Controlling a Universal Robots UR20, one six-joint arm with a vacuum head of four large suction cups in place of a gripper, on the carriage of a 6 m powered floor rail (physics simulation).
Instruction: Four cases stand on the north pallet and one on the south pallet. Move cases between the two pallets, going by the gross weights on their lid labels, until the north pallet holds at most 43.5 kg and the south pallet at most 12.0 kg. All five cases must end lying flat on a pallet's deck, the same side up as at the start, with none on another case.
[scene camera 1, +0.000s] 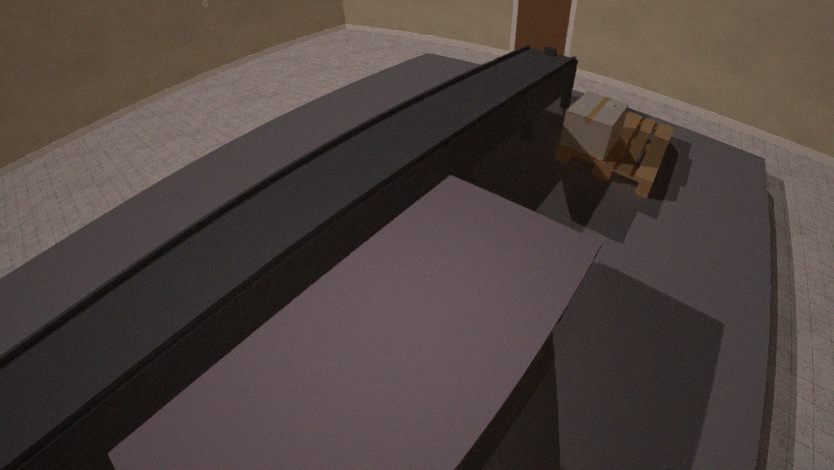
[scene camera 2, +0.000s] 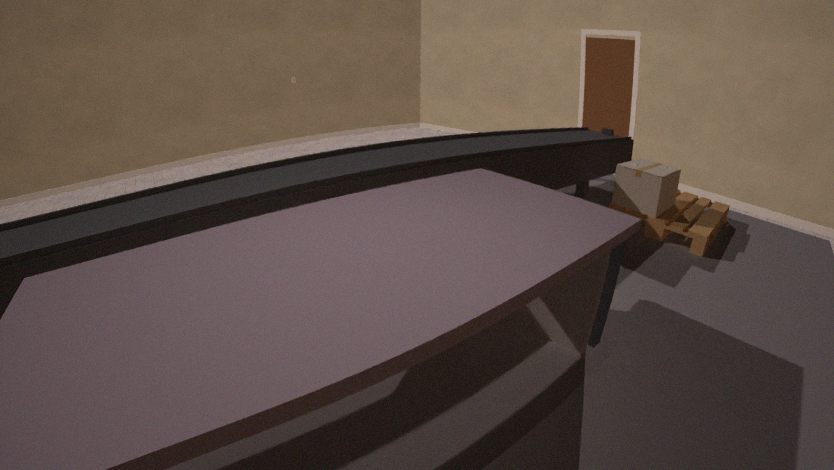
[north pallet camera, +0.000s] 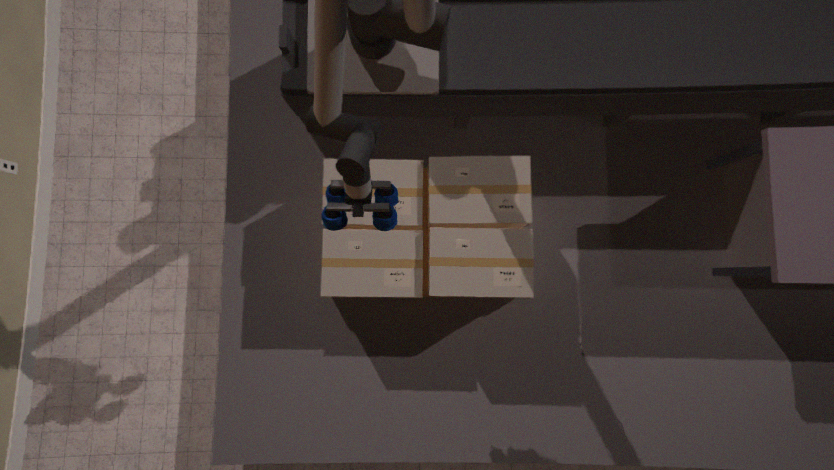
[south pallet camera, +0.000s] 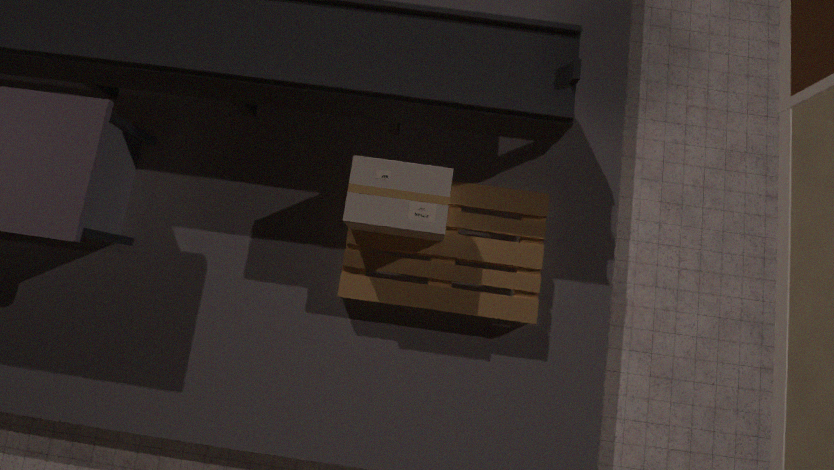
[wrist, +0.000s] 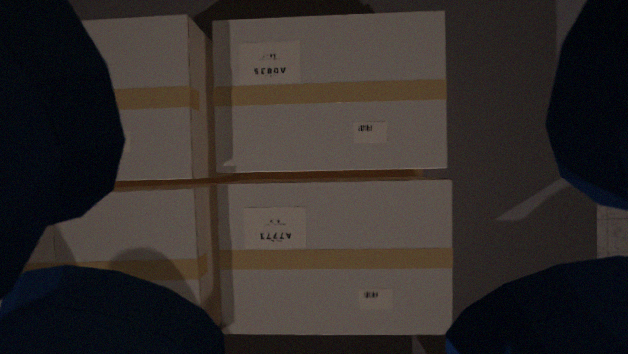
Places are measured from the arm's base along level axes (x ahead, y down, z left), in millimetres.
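Pixels of known places: end effector, tool point: (wrist: 331, 242); arm's base, origin of the base link: (north pallet camera: 373, 37).
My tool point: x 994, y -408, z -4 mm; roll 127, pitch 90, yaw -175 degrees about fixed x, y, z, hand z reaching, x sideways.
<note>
Ahead of a thing's pixels: the offset from my tool point to its top centre. Level surfaces: height alone.
My gripper (north pallet camera: 360, 206) is open, its four blue cups empty above the back left case, marked A7771 {dx -192, dy +581, dz -11 mm} (north pallet camera: 385, 172) (wrist: 340, 220), partly hiding it. The front left case, apparently A0835 {dx +209, dy +593, dz -11 mm} (north pallet camera: 367, 286) (wrist: 340, 60), the back right case {dx -197, dy +537, dz +586 mm} (north pallet camera: 484, 216) (wrist: 145, 225) and the front right case {dx +206, dy +538, dz +587 mm} (north pallet camera: 478, 283) (wrist: 150, 55) also lie flat on the north pallet, with narrow gaps between them. The fifth case (scene camera 1: 589, 134) (scene camera 2: 636, 192) (south pallet camera: 379, 210) lies flat at the back left of the south pallet (scene camera 1: 659, 145) (scene camera 2: 713, 221) (south pallet camera: 437, 303). I cannot read the weights.
A pinkish table {dy +448 mm} (scene camera 1: 379, 321) (scene camera 2: 350, 262) (north pallet camera: 805, 204) (south pallet camera: 40, 163) stands between the pallets. The dark floor rail (scene camera 1: 291, 186) (scene camera 2: 291, 169) (north pallet camera: 583, 46) (south pallet camera: 291, 52) runs behind it. The arm reaches over the north pallet from the rail.
</note>
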